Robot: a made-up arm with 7 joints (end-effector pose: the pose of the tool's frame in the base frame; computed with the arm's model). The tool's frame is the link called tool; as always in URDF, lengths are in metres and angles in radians. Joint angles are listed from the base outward.
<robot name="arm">
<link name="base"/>
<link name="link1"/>
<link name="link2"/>
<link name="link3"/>
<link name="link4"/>
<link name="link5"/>
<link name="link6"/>
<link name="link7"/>
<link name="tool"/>
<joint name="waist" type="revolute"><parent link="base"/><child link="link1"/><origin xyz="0 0 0" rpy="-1.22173 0 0"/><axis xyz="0 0 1"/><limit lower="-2.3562" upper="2.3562"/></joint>
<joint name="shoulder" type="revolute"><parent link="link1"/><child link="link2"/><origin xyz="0 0 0" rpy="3.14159 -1.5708 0"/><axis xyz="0 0 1"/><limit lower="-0.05" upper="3.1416"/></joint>
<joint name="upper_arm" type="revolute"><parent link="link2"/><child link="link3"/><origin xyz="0 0 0" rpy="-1.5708 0 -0.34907"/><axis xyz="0 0 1"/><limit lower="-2.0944" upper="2.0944"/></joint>
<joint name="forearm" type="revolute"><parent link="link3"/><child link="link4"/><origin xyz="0 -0.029 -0.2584" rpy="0 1.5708 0"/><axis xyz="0 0 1"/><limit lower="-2.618" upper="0.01"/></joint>
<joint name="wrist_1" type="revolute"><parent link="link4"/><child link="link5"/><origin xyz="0.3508 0.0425 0" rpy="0 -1.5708 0"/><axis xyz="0 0 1"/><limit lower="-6.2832" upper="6.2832"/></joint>
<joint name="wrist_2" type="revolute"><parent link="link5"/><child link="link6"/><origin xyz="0 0 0" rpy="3.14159 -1.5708 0"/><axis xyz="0 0 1"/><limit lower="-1.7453" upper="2.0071"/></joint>
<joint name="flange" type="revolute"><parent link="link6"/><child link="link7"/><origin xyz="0 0 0" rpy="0 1.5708 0"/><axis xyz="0 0 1"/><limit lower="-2.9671" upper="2.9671"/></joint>
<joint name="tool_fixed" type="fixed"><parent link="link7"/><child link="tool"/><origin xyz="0 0 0" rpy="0 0 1.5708"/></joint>
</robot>
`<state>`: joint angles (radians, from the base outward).
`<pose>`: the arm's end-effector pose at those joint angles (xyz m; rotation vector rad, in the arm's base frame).
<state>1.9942 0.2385 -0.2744 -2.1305 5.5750 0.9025 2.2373</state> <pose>-0.2265 -0.0084 -0.2864 0.9871 -0.0582 1.7104</pose>
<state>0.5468 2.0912 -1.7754 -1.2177 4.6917 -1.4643 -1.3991</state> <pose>-0.1947 0.5059 -0.0135 2.5480 0.9179 1.3587</pose>
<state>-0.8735 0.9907 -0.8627 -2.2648 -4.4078 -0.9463 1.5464</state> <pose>0.2906 -0.1601 -0.0231 -2.6479 -0.0121 0.7315</pose>
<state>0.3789 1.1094 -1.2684 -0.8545 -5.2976 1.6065 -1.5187</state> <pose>-0.1307 0.3500 -0.4497 -0.9553 1.7490 -1.0908</pose>
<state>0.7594 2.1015 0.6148 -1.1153 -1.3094 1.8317 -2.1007</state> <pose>0.3759 0.3815 0.1494 1.0562 2.8235 0.5905</pose>
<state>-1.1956 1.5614 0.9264 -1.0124 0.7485 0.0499 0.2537</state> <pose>0.0120 0.4373 0.3630 -0.0571 2.8616 -0.7571</pose>
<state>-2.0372 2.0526 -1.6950 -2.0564 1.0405 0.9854 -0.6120</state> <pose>0.3198 0.1295 0.1655 1.0872 -0.6712 -1.1283</pose>
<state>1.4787 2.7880 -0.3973 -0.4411 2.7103 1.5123 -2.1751</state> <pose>0.4282 0.4304 0.0605 0.0181 1.0891 -1.2213</pose>
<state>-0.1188 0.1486 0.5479 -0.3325 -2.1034 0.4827 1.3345</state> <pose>0.1590 0.1376 -0.5754 0.8327 -0.3120 -0.1501</pose>
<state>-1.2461 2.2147 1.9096 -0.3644 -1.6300 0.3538 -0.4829</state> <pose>-0.2755 0.4932 0.2355 1.6871 -0.5940 1.4525</pose>
